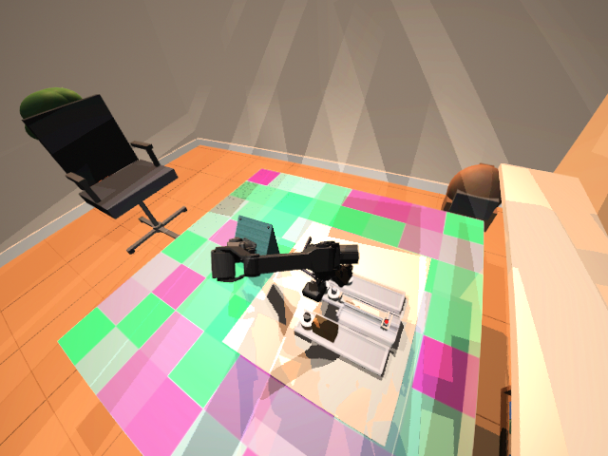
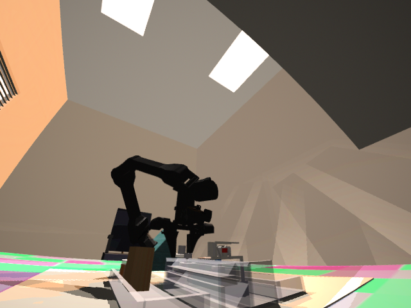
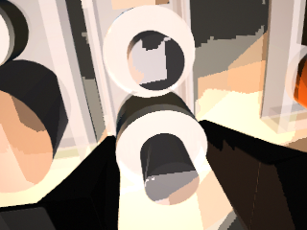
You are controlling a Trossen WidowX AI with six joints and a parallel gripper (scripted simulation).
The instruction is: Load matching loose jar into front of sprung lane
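My gripper tip is now 70 mm short of the brown block, 120 mm to the left of it and 10 mm above it. Round my gripper tip: clear lane rack (150 mm ahead, 20 mm to the right, 30 mm below); then red-topped piece (230 mm ahead, 30 mm to the right, 20 mm above).
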